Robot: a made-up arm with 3 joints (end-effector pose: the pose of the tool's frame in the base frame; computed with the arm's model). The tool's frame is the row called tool. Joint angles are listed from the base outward.
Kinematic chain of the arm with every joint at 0, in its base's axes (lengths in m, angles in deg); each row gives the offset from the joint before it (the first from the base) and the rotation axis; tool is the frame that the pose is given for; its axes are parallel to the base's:
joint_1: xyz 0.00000 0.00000 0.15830 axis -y
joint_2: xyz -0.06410 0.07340 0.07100 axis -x
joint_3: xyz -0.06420 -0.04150 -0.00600 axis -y
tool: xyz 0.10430 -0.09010 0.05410
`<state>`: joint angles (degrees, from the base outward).
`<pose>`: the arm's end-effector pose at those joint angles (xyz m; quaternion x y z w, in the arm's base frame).
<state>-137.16 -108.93 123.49</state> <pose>0.1217 0.0677 0.3667 -0.5266 0.0692 -0.6204 0.5771</pose>
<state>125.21 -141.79 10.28</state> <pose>0.0711 0.1361 0.1653 0.5082 -0.3029 0.7966 0.1240</pose>
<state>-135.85 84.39 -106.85</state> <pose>0.2090 -0.0604 0.0963 0.6503 -0.6327 -0.1682 0.3854</pose>
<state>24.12 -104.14 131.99</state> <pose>-0.1908 0.0713 0.0014 0.4643 -0.6014 -0.6376 0.1272</pose>
